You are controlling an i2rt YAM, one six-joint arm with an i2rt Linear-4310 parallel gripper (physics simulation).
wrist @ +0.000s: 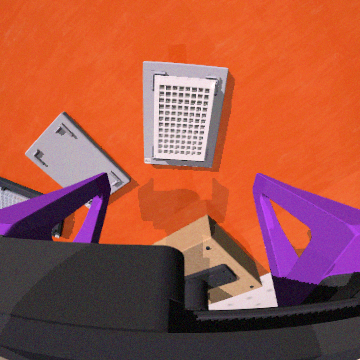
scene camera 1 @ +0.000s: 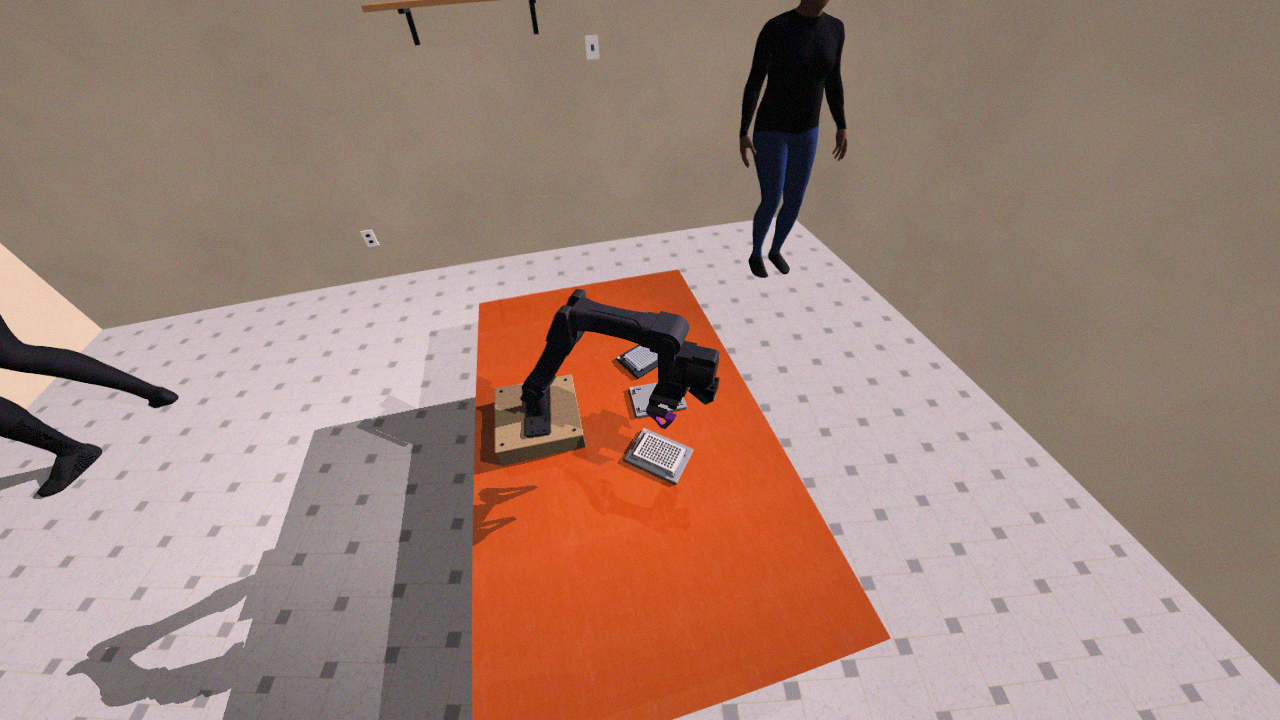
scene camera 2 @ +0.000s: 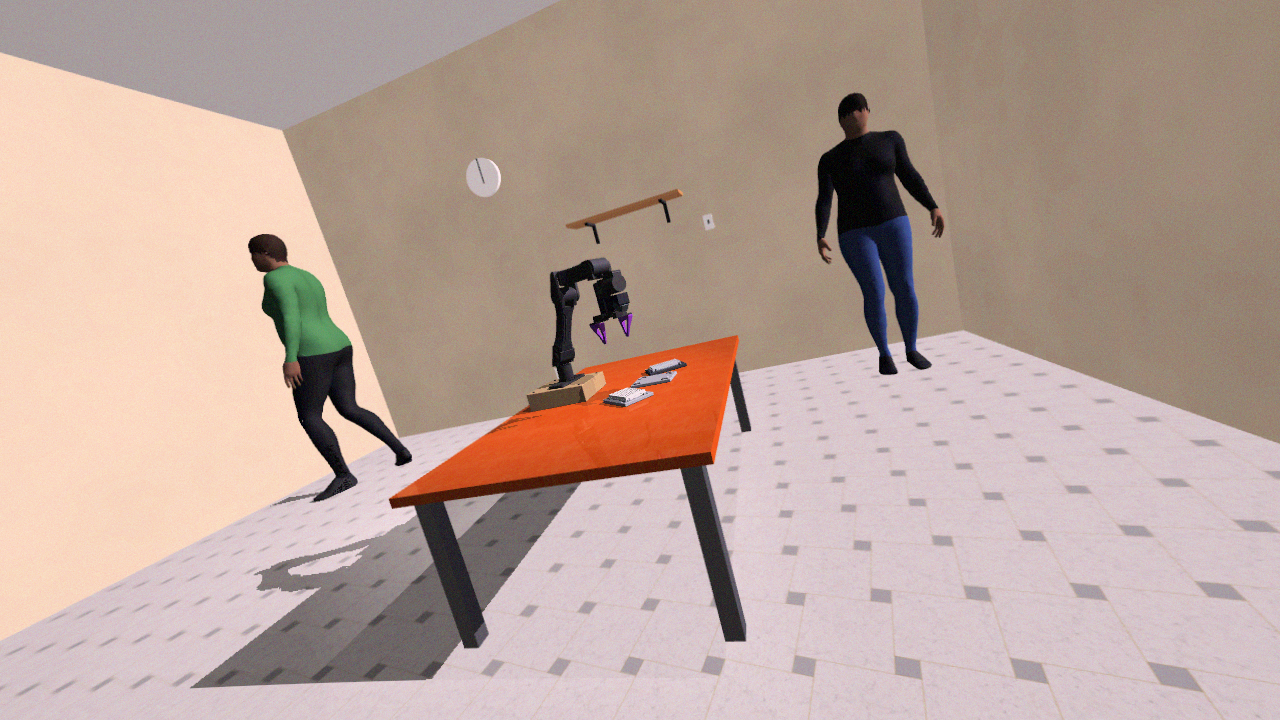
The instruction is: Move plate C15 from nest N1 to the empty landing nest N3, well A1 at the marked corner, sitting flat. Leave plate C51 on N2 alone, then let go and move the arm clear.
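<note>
A white well plate [scene camera 1: 660,452] [scene camera 2: 627,394] [wrist: 183,120] lies in a grey nest [wrist: 220,100]. An empty grey nest [scene camera 1: 640,401] [scene camera 2: 655,379] [wrist: 77,155] with corner clips is beside it. Beyond that, a second plate [scene camera 1: 639,359] [scene camera 2: 664,366] [wrist: 11,198] sits in a dark nest [wrist: 25,186], partly hidden by a finger in the wrist view. I cannot read the plate or nest labels. My gripper [scene camera 1: 662,418] [scene camera 2: 615,338] [wrist: 181,180] is open and empty, high above the table. In the wrist view the white plate lies ahead of the gap between the purple fingertips.
The arm's wooden base block [scene camera 1: 510,440] [scene camera 2: 565,395] [wrist: 220,240] stands on the orange table [scene camera 1: 626,591] [scene camera 2: 572,456] [wrist: 280,75]. A person in black [scene camera 1: 796,80] [scene camera 2: 866,179] stands beyond the table, and a person in green [scene camera 2: 304,308] is at the left in scene camera 2.
</note>
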